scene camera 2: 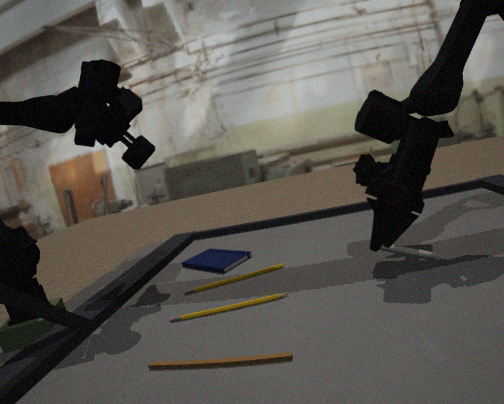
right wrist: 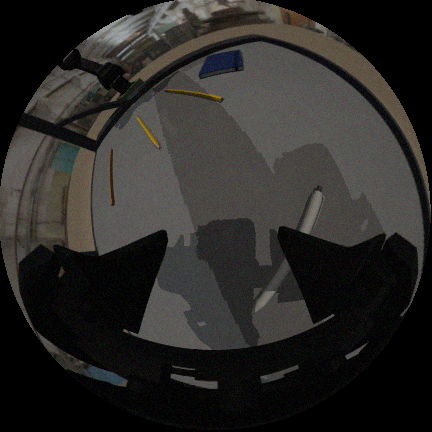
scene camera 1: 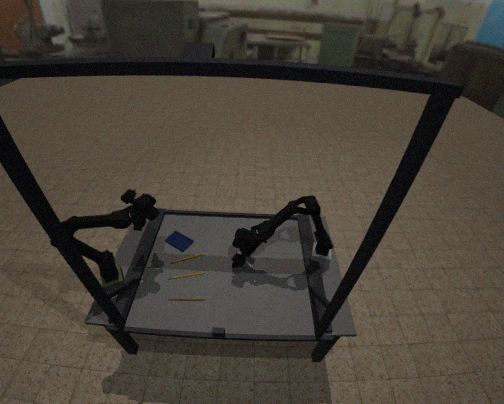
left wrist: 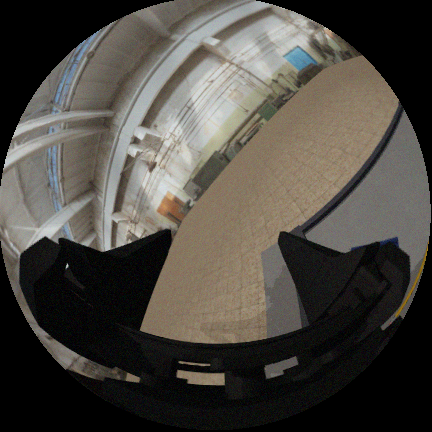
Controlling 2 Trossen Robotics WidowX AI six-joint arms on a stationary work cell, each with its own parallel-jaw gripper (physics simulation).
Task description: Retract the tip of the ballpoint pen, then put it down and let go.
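Places are measured from the left arm's base along level axes (x back, y up, z left), in centimetres.
Where they show: left gripper, fingertip midpoint: (scene camera 2: 125, 136) (left wrist: 226, 236); right gripper, fingertip midpoint: (scene camera 2: 380, 248) (right wrist: 223, 234); left arm's base at its link origin: (right wrist: 126, 88) (scene camera 1: 111, 276); right arm's base at its link origin: (scene camera 1: 322, 250).
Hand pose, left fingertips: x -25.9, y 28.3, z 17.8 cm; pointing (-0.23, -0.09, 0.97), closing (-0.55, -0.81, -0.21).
Observation:
Each offset is from my left fingertips to the centre of the thing.
The white ballpoint pen @[dx -39.1, dy -31.7, dz -36.5 cm] (scene camera 2: 412, 251) (right wrist: 311, 212) lies on the grey table at the right of scene camera 2. In the right wrist view its dark end points up and right, and its tapered end lies low between the fingers; part of its middle is hidden behind the right-hand finger. I cannot tell whether the writing tip is out. My right gripper (scene camera 1: 238, 262) (scene camera 2: 378, 247) (right wrist: 223, 234) is open and empty, low over the table beside the pen's dark end in scene camera 2. My left gripper (scene camera 1: 128, 196) (scene camera 2: 138, 151) (left wrist: 226, 236) is open and empty, high near the table's left edge.
A blue notebook @[dx -12.1, dy -31.6, dz -8.1 cm] (scene camera 1: 179, 241) (scene camera 2: 216, 261) (right wrist: 221, 64), two yellow pencils @[dx -12.5, dy -31.9, dz -21.7 cm] (scene camera 1: 189, 258) @[dx -8.7, dy -31.9, dz -31.7 cm] (scene camera 1: 187, 275) and a brown stick @[dx -3.6, dy -31.9, dz -43.9 cm] (scene camera 1: 186, 299) (scene camera 2: 220, 361) (right wrist: 112, 177) lie on the table's left part. Dark frame posts (scene camera 1: 385, 210) (scene camera 1: 31, 185) rise at the sides.

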